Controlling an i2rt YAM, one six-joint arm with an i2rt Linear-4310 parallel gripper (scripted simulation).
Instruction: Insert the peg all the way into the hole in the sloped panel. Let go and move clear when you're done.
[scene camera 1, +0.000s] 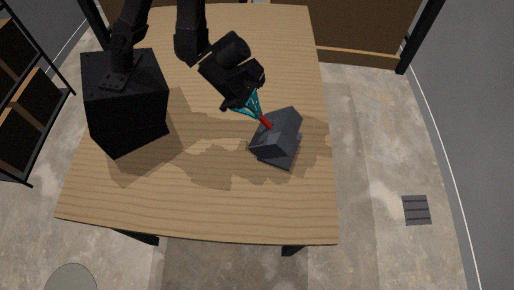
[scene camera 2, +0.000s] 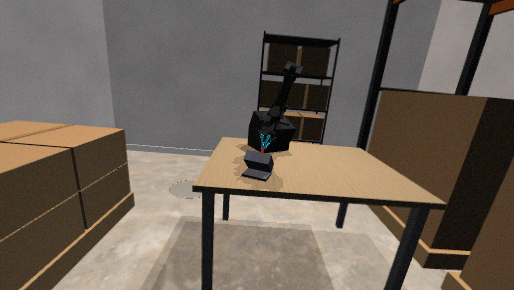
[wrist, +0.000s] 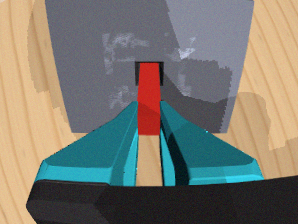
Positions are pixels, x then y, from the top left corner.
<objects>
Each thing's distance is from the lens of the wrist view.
my gripper (wrist: 148, 111): 13 cm
red peg (wrist: 148, 99): 13 cm
</objects>
